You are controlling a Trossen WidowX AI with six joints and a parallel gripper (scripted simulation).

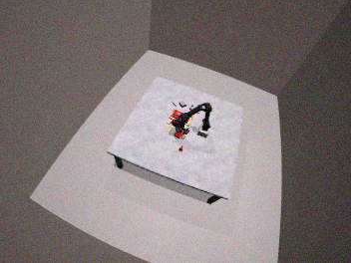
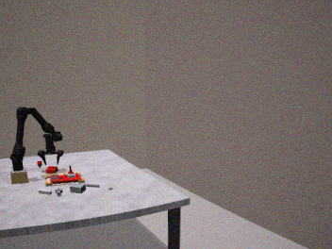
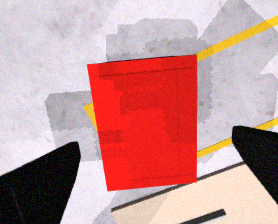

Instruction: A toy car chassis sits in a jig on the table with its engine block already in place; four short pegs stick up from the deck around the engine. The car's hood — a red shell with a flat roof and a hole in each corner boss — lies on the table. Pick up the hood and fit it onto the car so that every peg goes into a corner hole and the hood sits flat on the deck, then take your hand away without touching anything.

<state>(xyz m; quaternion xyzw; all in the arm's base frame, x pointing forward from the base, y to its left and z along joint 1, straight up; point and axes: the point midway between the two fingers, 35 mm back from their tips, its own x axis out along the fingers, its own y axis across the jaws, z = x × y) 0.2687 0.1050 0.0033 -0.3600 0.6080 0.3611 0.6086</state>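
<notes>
Now: the red hood 30 mm below my gripper tip. From my gripper tip the other things lie so: grey engine part 60 mm ahead, 250 mm to the right, 20 mm below; then jig 20 mm ahead, 210 mm to the right, 40 mm below.
</notes>
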